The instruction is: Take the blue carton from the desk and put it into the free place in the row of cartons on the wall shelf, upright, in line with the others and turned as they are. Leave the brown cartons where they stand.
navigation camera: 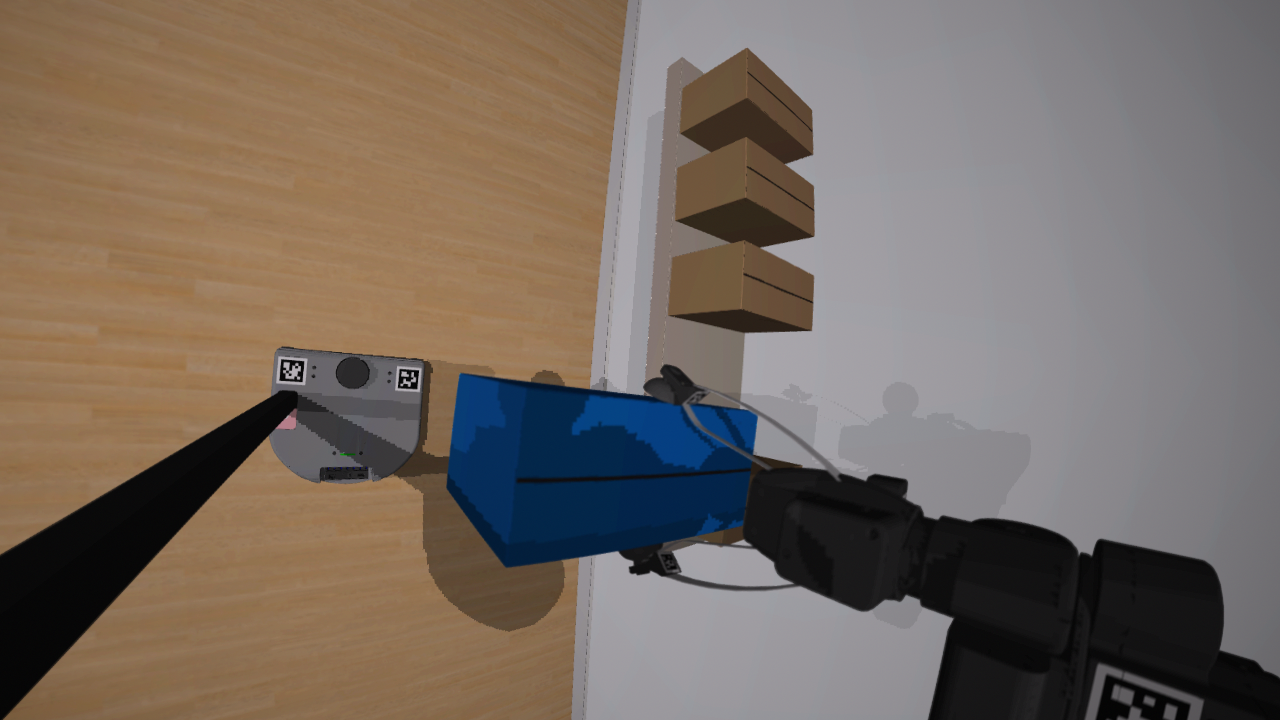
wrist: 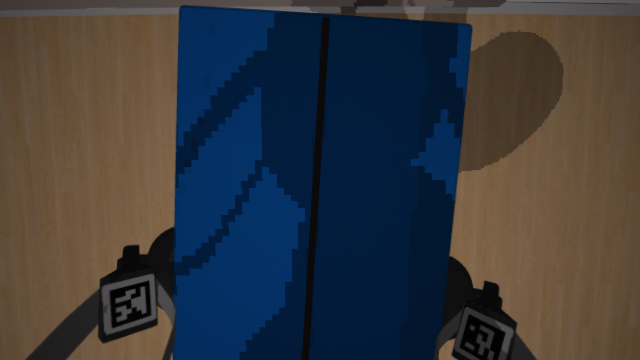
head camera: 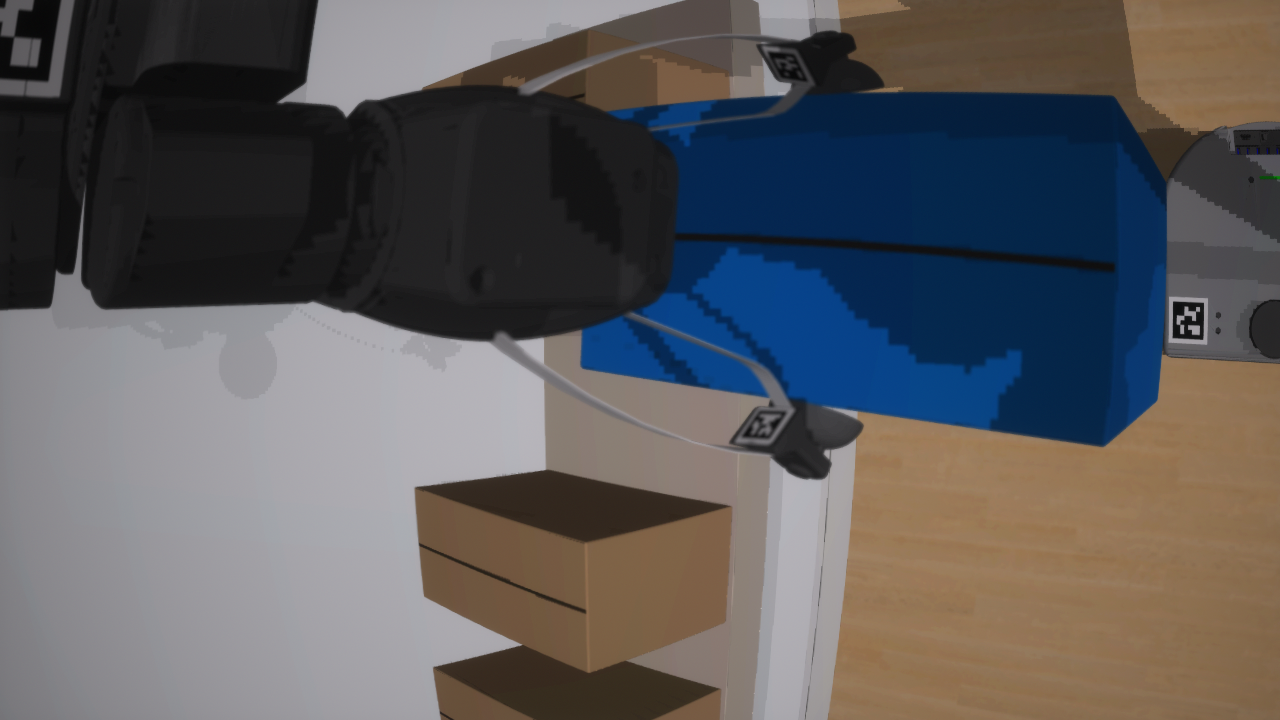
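Pixels of known places: gripper, fingertip midpoint: (navigation camera: 638, 466) (head camera: 855, 248); robot's base at its link origin: (navigation camera: 352, 371) (head camera: 1271, 325).
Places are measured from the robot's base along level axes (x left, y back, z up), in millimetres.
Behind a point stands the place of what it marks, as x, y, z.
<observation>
The blue carton (head camera: 984, 179) @[-146, 46, 1003] (navigation camera: 626, 505) @[-184, 43, 1003] (wrist: 370, 150) is held off the desk, upright, its dark line running towards the wall much like those on the brown cartons. My gripper (head camera: 832, 255) @[-223, 23, 968] (navigation camera: 653, 472) @[-223, 23, 968] (wrist: 311, 268) @[-223, 23, 968] is shut on it, a finger on each side. It hangs on the room side of the wall shelf (head camera: 644, 420) @[-632, -112, 656] (navigation camera: 716, 358) @[-679, -110, 656] and partly covers it in the head and navigation views. Bare shelf shows beside a brown carton (head camera: 657, 582) @[-522, -232, 755] (navigation camera: 707, 286) @[-523, -227, 757]. Another brown carton (head camera: 617, 71) @[-526, 187, 803] is partly hidden behind the gripper and blue carton. The blue carton's underside is hidden.
Two more brown cartons (navigation camera: 711, 188) @[-521, -418, 755] (navigation camera: 716, 98) @[-518, -617, 760] stand farther along the shelf. The wall (head camera: 223, 537) @[-777, -209, 1063] (navigation camera: 1029, 223) @[-775, -344, 1223] rises behind the row. My base (head camera: 1226, 241) @[-71, 106, 160] (navigation camera: 349, 411) @[1, 87, 160] stands on the wooden floor (head camera: 1074, 582) @[-305, -419, 1] (navigation camera: 268, 179) @[270, -469, 1] (wrist: 75, 150). The desk does not show.
</observation>
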